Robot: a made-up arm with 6 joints.
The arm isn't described. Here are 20 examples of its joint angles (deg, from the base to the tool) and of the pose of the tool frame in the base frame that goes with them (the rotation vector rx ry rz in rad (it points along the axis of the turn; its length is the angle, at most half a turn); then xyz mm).
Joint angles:
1: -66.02 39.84 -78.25 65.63 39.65 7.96
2: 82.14 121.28 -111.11 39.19 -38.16 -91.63
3: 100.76 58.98 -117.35 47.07 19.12 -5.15
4: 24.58 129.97 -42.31 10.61 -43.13 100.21
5: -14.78 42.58 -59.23 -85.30 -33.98 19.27
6: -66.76 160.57 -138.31 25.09 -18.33 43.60
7: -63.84 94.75 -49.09 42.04 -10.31 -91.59
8: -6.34 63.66 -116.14 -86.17 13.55 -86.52
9: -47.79 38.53 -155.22 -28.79 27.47 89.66
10: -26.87 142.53 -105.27 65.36 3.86 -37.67
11: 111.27 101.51 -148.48 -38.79 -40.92 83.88
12: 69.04 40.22 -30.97 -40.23 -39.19 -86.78
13: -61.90 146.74 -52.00 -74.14 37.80 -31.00
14: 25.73 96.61 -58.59 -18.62 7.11 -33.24
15: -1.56 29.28 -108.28 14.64 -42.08 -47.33
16: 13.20 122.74 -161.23 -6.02 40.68 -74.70
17: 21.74 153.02 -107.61 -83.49 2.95 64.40
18: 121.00 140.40 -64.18 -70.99 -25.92 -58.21
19: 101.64 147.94 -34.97 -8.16 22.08 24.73
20: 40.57 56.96 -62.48 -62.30 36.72 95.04
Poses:
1: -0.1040 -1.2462 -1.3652 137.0 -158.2 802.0
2: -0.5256 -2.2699 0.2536 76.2 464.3 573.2
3: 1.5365 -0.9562 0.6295 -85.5 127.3 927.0
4: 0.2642 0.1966 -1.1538 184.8 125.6 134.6
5: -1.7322 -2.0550 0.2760 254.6 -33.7 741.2
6: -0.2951 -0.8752 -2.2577 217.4 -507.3 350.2
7: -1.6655 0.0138 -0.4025 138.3 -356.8 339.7
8: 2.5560 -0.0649 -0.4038 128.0 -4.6 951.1
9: 0.2681 -2.7558 -1.1858 -202.7 207.1 897.7
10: -0.5992 -0.3726 -0.9809 424.6 -212.7 272.4
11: 2.2884 -0.7840 0.6391 -167.5 220.8 907.1
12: 0.7862 2.5121 -0.1997 35.6 278.5 607.8
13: -0.6907 0.5602 1.1636 30.0 -187.6 75.2
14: -1.1425 -1.1445 0.9240 353.1 163.9 363.1
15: 0.6042 2.0997 1.5763 -172.1 -20.2 910.5
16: -1.8136 -1.6562 0.5128 383.3 83.2 807.9
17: -0.9223 -0.8420 0.4137 423.2 158.6 211.8
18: -0.6910 1.4880 -1.3564 -233.3 242.3 141.4
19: -1.5385 -0.0015 1.6651 -21.3 -15.0 97.5
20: -0.2397 -0.8945 -0.6203 256.2 187.5 619.1
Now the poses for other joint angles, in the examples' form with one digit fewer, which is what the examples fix.
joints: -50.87 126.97 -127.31 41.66 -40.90 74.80
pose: 0.951 -1.721 -2.000 308 -394 624
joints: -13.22 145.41 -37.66 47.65 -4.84 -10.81
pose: -0.725 0.742 -0.571 38 -9 75
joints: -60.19 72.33 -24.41 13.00 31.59 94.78
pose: 0.430 0.803 -2.441 158 -205 283
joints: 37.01 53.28 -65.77 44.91 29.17 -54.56
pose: -0.252 -1.535 0.483 230 219 675
